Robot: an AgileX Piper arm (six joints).
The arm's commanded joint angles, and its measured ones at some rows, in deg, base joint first. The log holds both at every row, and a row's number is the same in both.
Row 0, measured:
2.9, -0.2, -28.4, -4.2, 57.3, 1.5
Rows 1 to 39, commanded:
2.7, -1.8, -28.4, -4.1, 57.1, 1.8
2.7, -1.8, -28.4, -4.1, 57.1, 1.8
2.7, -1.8, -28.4, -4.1, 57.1, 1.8
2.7, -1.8, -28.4, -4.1, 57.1, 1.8
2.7, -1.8, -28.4, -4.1, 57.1, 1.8
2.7, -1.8, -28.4, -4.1, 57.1, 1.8
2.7, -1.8, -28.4, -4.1, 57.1, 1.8
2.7, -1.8, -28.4, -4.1, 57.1, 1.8
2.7, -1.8, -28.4, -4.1, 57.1, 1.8
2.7, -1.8, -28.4, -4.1, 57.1, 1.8
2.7, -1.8, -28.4, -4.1, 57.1, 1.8
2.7, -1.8, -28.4, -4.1, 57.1, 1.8
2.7, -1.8, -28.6, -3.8, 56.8, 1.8
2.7, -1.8, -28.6, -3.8, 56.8, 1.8
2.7, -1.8, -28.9, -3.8, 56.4, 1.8
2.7, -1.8, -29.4, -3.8, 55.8, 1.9
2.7, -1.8, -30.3, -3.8, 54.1, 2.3
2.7, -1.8, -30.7, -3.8, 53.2, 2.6
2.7, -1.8, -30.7, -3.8, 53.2, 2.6
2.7, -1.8, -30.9, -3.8, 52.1, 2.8
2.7, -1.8, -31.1, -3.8, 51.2, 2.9
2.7, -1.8, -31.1, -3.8, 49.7, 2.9
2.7, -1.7, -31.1, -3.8, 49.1, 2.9
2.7, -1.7, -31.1, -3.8, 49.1, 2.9
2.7, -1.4, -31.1, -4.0, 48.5, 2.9
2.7, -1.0, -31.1, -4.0, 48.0, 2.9
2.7, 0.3, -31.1, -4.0, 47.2, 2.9
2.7, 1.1, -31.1, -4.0, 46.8, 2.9
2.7, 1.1, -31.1, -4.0, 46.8, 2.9
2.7, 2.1, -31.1, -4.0, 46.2, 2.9
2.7, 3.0, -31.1, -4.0, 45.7, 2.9
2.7, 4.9, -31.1, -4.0, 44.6, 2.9
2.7, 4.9, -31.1, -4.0, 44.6, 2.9
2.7, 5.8, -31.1, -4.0, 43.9, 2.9
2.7, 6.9, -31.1, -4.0, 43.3, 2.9
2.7, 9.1, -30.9, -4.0, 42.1, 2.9
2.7, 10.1, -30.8, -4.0, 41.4, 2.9
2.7, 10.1, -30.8, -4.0, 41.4, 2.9
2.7, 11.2, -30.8, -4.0, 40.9, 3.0
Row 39, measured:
2.9, 8.8, -30.5, -4.1, 43.4, 2.9
